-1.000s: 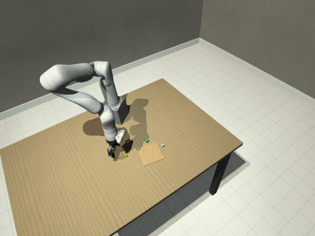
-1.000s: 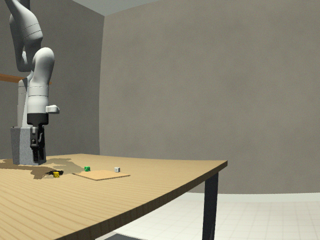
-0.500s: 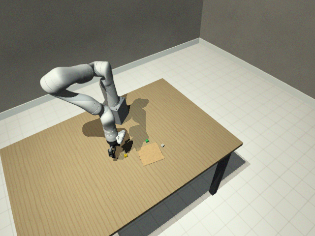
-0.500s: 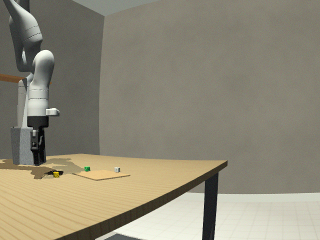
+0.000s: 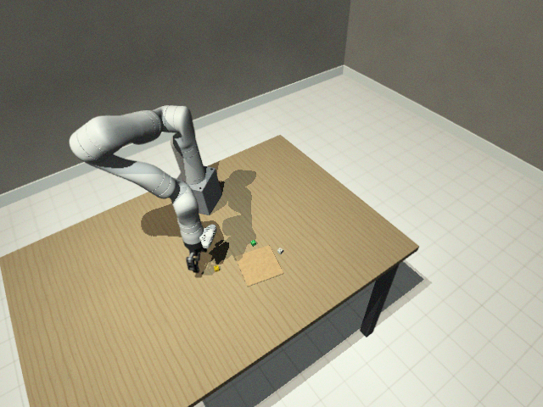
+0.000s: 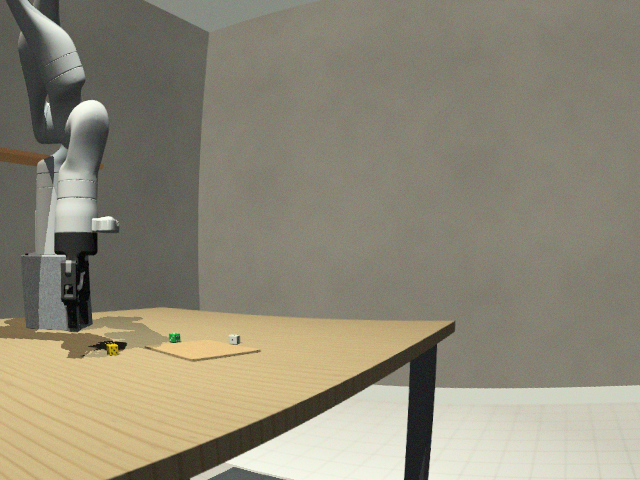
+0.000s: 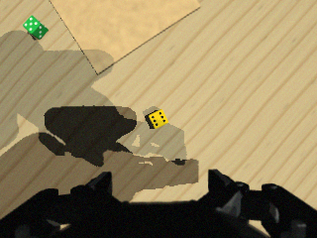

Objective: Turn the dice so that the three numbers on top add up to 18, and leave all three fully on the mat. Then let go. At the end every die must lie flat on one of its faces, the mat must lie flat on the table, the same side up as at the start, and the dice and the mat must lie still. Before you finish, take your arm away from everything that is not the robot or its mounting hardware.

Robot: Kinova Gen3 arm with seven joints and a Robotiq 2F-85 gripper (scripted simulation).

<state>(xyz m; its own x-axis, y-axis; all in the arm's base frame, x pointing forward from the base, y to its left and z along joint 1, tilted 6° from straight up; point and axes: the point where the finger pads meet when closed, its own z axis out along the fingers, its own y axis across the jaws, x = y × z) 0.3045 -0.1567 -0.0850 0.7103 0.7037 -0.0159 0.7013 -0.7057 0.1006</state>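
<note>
The yellow die is 40 mm to the left of my hand, 40 mm below it and 40 mm ahead of it. The rest, counted from my hand: white die (270 mm to the left, 110 mm ahead, 40 mm below); tan mat (180 mm to the left, 110 mm ahead, 40 mm below); green die (210 mm to the left, 40 mm below, 20 mm ahead).
</note>
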